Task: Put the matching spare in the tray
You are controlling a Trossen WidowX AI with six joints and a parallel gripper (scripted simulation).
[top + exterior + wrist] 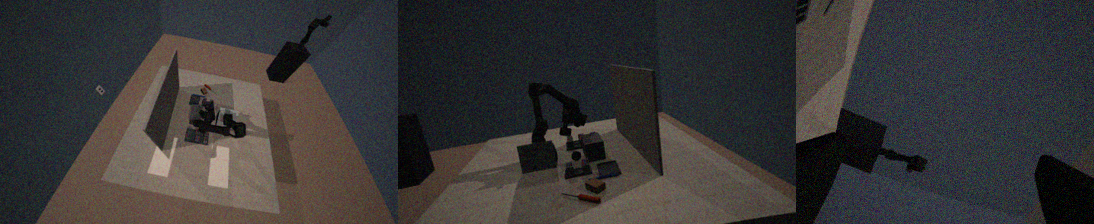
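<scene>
Now: gripper tip 8 cm short of the dark spare block, 25 cm to the right of it and 17 cm above it. Also, from my gripper tip: dark mounted unit (12 cm ahead, 4 cm to the left, 17 cm below); then blue marker pen (13 cm ahead, 24 cm to the right, 21 cm below); then tray (16 cm ahead, 17 cm to the right, 21 cm below).
</scene>
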